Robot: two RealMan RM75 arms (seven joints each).
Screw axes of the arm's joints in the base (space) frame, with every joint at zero. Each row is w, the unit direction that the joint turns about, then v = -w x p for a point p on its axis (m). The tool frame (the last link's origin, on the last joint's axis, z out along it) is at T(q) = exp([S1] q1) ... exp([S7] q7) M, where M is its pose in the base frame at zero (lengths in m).
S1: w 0 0 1 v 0 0 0
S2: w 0 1 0 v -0.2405 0 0
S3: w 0 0 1 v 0 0 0
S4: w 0 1 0 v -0.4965 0 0
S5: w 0 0 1 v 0 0 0
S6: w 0 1 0 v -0.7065 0 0
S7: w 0 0 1 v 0 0 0
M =
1 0 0 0
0 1 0 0
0 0 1 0.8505
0 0 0 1
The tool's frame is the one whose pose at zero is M.
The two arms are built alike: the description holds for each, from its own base.
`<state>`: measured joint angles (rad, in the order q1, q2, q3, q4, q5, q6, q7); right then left.
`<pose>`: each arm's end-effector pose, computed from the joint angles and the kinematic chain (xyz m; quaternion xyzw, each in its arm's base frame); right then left.
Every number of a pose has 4 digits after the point. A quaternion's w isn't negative.
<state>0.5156 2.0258 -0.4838 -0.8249 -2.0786 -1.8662 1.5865 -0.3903 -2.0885 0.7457 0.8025 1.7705 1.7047 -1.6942</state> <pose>0.2622 0.3128 0.0680 -0.9248 0.2483 0.2730 0.0930 -0.2553 0.3023 0.0307 -0.8783 -0.3180 -0.3460 0.0875</pose>
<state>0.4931 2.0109 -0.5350 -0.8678 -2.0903 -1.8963 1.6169 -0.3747 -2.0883 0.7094 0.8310 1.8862 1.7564 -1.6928</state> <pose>0.2654 0.3053 0.0729 -0.9342 0.2504 0.2428 0.0755 -0.2673 0.2889 0.0303 -0.8927 -0.3242 -0.3043 0.0729</pose>
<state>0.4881 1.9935 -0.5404 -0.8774 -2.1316 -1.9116 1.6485 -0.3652 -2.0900 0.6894 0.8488 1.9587 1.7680 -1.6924</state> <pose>0.2721 0.3017 0.0776 -0.9360 0.2687 0.2175 0.0665 -0.2762 0.2825 0.0295 -0.8990 -0.3327 -0.2756 0.0712</pose>
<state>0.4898 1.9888 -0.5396 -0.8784 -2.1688 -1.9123 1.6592 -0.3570 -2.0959 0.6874 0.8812 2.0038 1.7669 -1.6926</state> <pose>0.2762 0.3004 0.0775 -0.9370 0.2795 0.2000 0.0624 -0.2801 0.2798 0.0295 -0.9056 -0.3325 -0.2523 0.0749</pose>
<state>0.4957 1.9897 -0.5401 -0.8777 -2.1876 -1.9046 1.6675 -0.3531 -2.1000 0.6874 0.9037 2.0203 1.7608 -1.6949</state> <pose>0.2769 0.3018 0.0760 -0.9371 0.2852 0.1916 0.0616 -0.2812 0.2800 0.0305 -0.9085 -0.3309 -0.2419 0.0811</pose>
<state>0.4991 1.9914 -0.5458 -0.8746 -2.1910 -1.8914 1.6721 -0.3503 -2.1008 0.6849 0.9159 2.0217 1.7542 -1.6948</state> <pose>0.2768 0.3037 0.0741 -0.9368 0.2879 0.1886 0.0632 -0.2820 0.2809 0.0325 -0.9090 -0.3294 -0.2394 0.0887</pose>
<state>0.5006 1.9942 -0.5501 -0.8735 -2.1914 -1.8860 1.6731 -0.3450 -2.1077 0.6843 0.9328 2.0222 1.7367 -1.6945</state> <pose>0.2762 0.3044 0.0723 -0.9369 0.2882 0.1878 0.0626 -0.2825 0.2824 0.0330 -0.9087 -0.3285 -0.2370 0.1006</pose>
